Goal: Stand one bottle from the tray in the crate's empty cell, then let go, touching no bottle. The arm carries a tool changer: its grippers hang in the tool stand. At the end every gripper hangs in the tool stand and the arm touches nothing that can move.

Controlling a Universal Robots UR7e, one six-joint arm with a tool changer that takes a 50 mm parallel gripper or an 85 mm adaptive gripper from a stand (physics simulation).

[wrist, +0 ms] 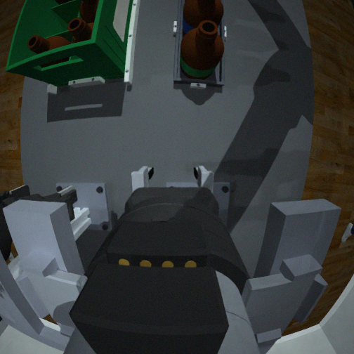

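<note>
My gripper (172, 173) is at the centre between the stand's grey uprights. Its two pale fingers stand apart with nothing between them: it is open. Its dark body shows a row of gold contacts close by the dark block at the wrist. The green crate (112, 62) is at the upper left, cut off by the view's edge, with brown bottles (79, 30) in it; its empty cell cannot be made out. The narrow tray (177, 70) is at the top, right of the crate and ahead of the fingers. A brown bottle (201, 52) with a green band stands in its near end, another bottle (202, 9) behind it.
The tool stand's grey uprights (302, 230) (35, 225) flank the gripper. A second, dark tool (55, 199) shows partly at the left edge. Pale base plates (90, 192) lie on the grey table (100, 150). White brackets edge the crate and tray. Wooden floor lies beyond.
</note>
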